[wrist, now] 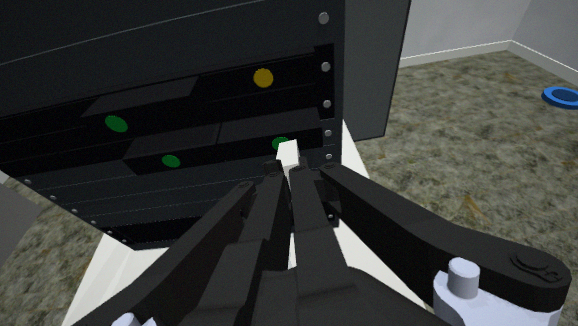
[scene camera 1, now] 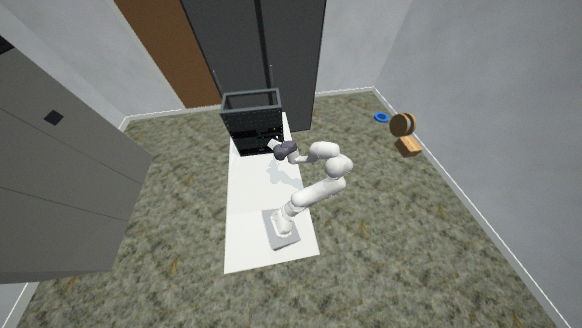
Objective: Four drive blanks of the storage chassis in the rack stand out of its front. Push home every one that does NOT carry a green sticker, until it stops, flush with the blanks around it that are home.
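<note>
In the wrist view, the upper right blank with a yellow sticker [wrist: 263, 77] shows no top face and looks about level with the dark front beside it; its exact depth is hard to tell. The upper left blank with a green sticker [wrist: 116, 123] stands out, its top face visible. Below it, the lower left blank with a green sticker [wrist: 171, 161] stands out too. The lower right blank with a green sticker [wrist: 280, 143] also stands out. My gripper [wrist: 291, 155] [scene camera 1: 274, 145] is shut, a small white block at its tips covering part of that sticker; contact cannot be told.
The rack [scene camera 1: 252, 109] [wrist: 338, 30] stands at the far end of the white table [scene camera 1: 250, 190]. A dark cabinet [scene camera 1: 295, 55] is behind it. A blue ring [scene camera 1: 375, 118] [wrist: 546, 99], a round wooden object [scene camera 1: 399, 125] and a wooden box [scene camera 1: 410, 148] are at the right.
</note>
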